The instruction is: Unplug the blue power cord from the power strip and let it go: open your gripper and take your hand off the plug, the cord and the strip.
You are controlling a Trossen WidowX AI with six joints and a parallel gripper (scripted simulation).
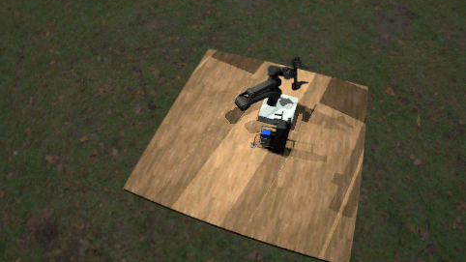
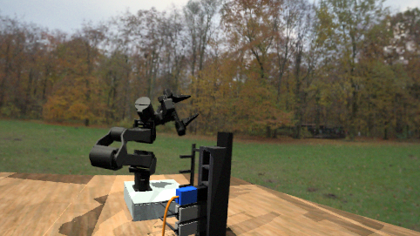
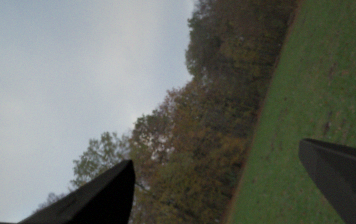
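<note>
The blue plug lies 280 mm ahead of my gripper tip, 240 mm below it and 130 mm to the right of it.
</note>
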